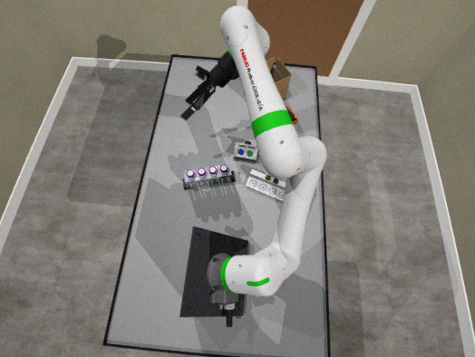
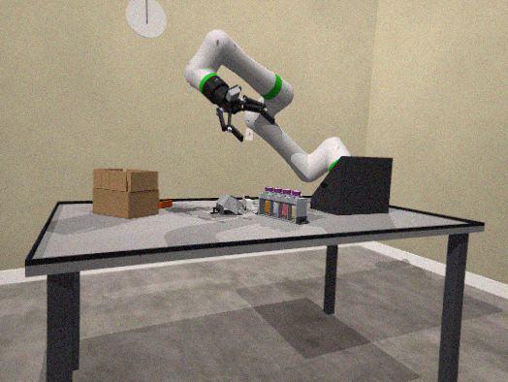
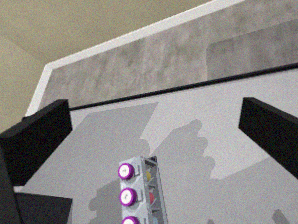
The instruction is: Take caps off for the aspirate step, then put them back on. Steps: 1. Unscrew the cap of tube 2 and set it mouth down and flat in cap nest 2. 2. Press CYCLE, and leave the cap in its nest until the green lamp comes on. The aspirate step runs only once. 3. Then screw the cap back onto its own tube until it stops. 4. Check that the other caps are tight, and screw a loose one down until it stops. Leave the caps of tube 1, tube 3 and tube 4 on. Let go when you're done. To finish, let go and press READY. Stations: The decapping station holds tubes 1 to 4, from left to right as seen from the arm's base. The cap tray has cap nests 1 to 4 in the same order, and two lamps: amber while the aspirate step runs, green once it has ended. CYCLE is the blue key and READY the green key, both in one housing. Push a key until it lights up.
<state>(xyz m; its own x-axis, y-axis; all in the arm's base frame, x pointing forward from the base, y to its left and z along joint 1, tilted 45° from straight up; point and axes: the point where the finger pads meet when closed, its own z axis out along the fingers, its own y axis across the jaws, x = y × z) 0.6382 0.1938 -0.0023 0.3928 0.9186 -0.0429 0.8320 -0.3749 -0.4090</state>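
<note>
Right now the purple cap marked 2 is 18 cm behind my hand, 4 cm to the right of it and 24 cm below it. Also, from my hand: cap 1: 19 cm behind, 1 cm to the left, 24 cm below; then cap 3: 17 cm behind, 9 cm to the right, 24 cm below; then cap 4: 16 cm behind, 15 cm to the right, 24 cm below.
</note>
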